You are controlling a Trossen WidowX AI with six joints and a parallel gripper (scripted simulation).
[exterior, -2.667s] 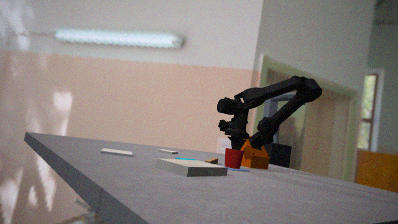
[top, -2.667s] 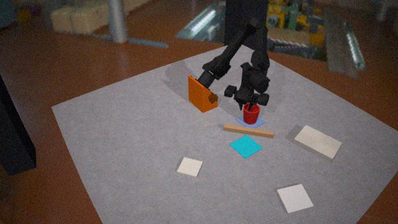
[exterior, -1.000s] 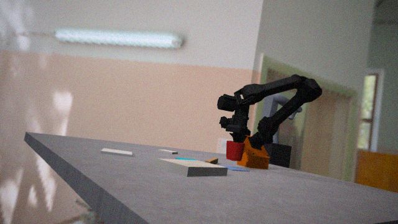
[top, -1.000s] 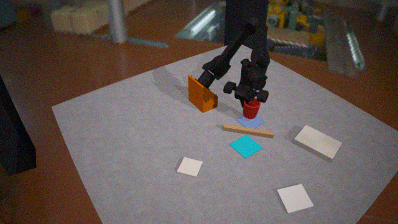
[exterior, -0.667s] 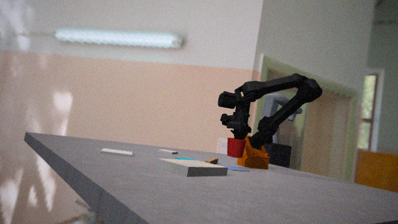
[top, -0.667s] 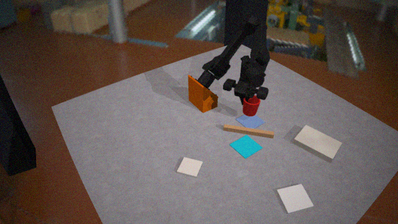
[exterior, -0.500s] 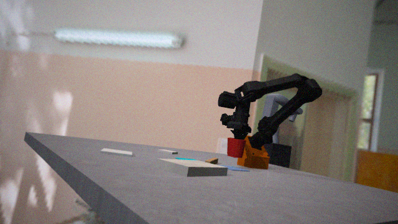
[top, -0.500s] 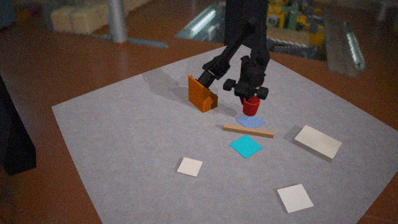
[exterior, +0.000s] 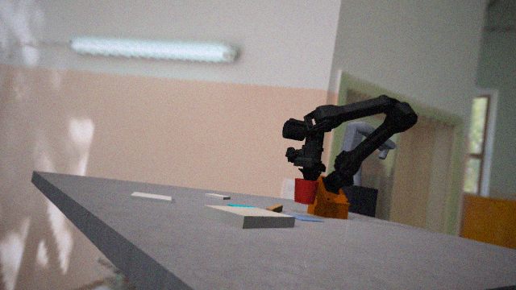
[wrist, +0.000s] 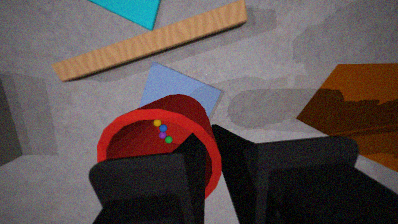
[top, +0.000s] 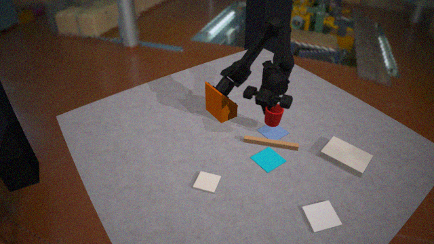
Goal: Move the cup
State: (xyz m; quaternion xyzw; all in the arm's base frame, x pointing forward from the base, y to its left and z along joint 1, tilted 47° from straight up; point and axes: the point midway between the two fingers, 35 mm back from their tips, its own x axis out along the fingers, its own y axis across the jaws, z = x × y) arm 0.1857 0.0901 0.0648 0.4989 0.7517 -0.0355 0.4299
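The cyan pad lies 150 mm ahead of my gripper tip, 80 mm to the right of it and 90 mm below it. From my gripper tip the other things lie so: thick cream slab: 300 mm ahead, 190 mm to the left, 70 mm below; then wooden bar: 90 mm ahead, 30 mm to the right, 80 mm below; then red cup: 20 mm ahead, 20 mm to the left.
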